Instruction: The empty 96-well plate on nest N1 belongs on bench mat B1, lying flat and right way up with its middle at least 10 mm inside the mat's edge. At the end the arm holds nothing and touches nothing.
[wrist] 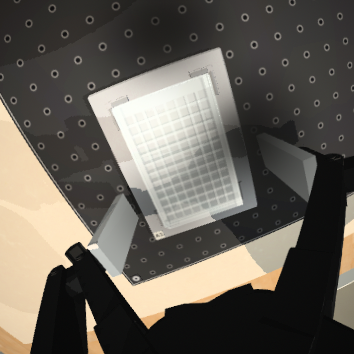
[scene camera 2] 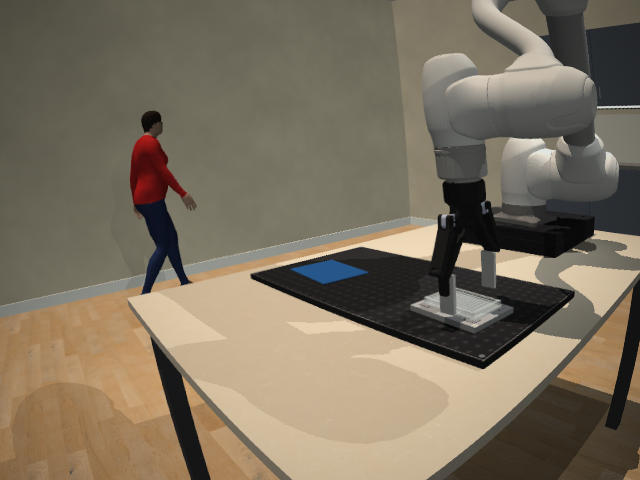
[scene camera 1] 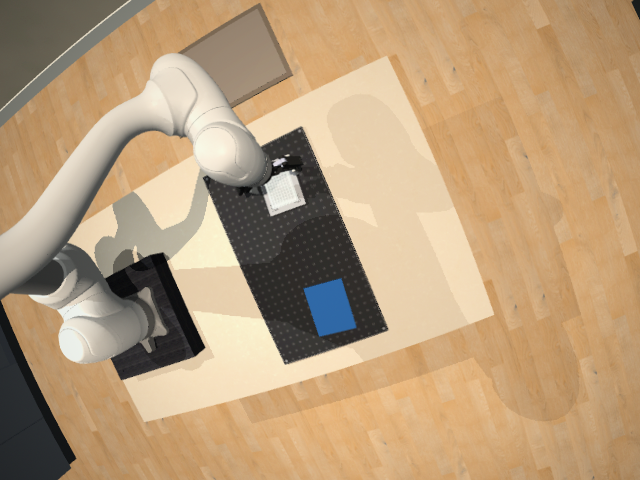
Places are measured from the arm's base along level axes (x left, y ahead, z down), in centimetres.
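Pixels of known places: gripper, between the fingertips: (wrist: 192,179) (scene camera 2: 470,299) (scene camera 1: 275,179); arm's base, origin of its link: (scene camera 2: 523,220) (scene camera 1: 142,315).
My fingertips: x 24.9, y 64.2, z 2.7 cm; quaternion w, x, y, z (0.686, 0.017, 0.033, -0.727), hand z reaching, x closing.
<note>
For each thing: its middle in the pictures, then the offset to it from my fingertips. "*": a spot on its surface instead. Level surfaces: height alone.
- clear-white 96-well plate, middle of its body: (wrist: 183,159) (scene camera 2: 462,302) (scene camera 1: 279,185) dx -1.7, dy +0.1, dz +1.1 cm
- pale grey holder, middle of its body: (wrist: 182,155) (scene camera 2: 462,308) (scene camera 1: 280,185) dx -1.8, dy +0.0, dz +2.2 cm
- blue rectangle, a spot on its surface: (scene camera 2: 329,271) (scene camera 1: 329,305) * dx -42.8, dy +0.9, dz +2.7 cm
- black perforated board, height of its surface: dz +2.9 cm
- pale table, height of its surface: dz +4.2 cm
The clear-white 96-well plate (scene camera 1: 282,190) (scene camera 2: 476,303) (wrist: 180,155) lies flat in nest N1, a pale grey holder (scene camera 1: 289,208) (scene camera 2: 475,327) (wrist: 150,82). My gripper (scene camera 1: 269,178) (scene camera 2: 468,298) (wrist: 192,179) is open and empty. Its grey finger pads stand wide apart, on either side of the plate's line, near the plate end at the bottom of the wrist view. Gaps show between both pads and the plate there; the exact height of the tips is hard to tell. Bench mat B1, a blue rectangle (scene camera 1: 329,307) (scene camera 2: 329,271), lies towards the other end of the board and does not show in the wrist view.
A black perforated board (scene camera 1: 258,232) (scene camera 2: 392,310) (wrist: 260,20) bears nest and mat on the pale table (scene camera 1: 439,258) (scene camera 2: 268,372). The arm's black base block (scene camera 1: 180,310) (scene camera 2: 563,240) stands beside the board. A person in red (scene camera 2: 150,170) is beyond the table.
</note>
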